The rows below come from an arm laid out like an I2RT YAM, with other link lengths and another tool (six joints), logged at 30 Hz.
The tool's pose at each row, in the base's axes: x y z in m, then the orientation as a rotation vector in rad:
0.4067, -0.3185, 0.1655, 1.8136, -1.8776, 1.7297
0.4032, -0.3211, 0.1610, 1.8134, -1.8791, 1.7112
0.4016, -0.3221, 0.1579, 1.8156, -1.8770, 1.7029
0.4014, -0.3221, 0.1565, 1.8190, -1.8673, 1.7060
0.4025, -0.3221, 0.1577, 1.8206, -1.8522, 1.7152
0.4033, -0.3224, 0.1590, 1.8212, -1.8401, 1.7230
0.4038, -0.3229, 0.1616, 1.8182, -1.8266, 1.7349
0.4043, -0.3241, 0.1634, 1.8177, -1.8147, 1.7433
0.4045, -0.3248, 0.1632, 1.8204, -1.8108, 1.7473
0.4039, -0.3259, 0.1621, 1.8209, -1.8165, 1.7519
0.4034, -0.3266, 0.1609, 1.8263, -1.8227, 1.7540
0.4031, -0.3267, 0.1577, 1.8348, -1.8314, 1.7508
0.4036, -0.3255, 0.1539, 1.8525, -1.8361, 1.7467
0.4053, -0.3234, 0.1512, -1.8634, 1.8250, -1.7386
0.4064, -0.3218, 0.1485, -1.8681, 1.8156, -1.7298
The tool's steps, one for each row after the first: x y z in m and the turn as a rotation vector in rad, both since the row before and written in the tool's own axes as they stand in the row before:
0.0000, 0.0061, 0.0013, -0.0131, -0.0012, -0.0046
-0.0008, 0.0034, 0.0009, -0.0051, -0.0011, -0.0041
-0.0008, 0.0010, 0.0004, 0.0034, 0.0013, -0.0061
0.0004, -0.0016, 0.0002, 0.0071, 0.0048, -0.0078
0.0008, -0.0013, 0.0002, 0.0058, 0.0043, -0.0061
0.0019, -0.0019, -0.0004, 0.0075, 0.0075, -0.0055
0.0019, -0.0011, 0.0005, 0.0060, 0.0050, -0.0056
0.0003, 0.0002, 0.0007, 0.0038, -0.0003, -0.0016
0.0002, 0.0015, 0.0008, 0.0033, -0.0021, 0.0055
-0.0002, 0.0013, 0.0006, 0.0032, -0.0058, 0.0048
-0.0020, 0.0023, 0.0011, 0.0005, -0.0091, 0.0047
-0.0035, 0.0017, 0.0009, 0.0032, -0.0142, 0.0012
-0.0037, -0.0001, 0.0008, 0.0065, -0.0125, -0.0030
-0.0032, 0.0005, 0.0007, 0.0045, -0.0094, -0.0011

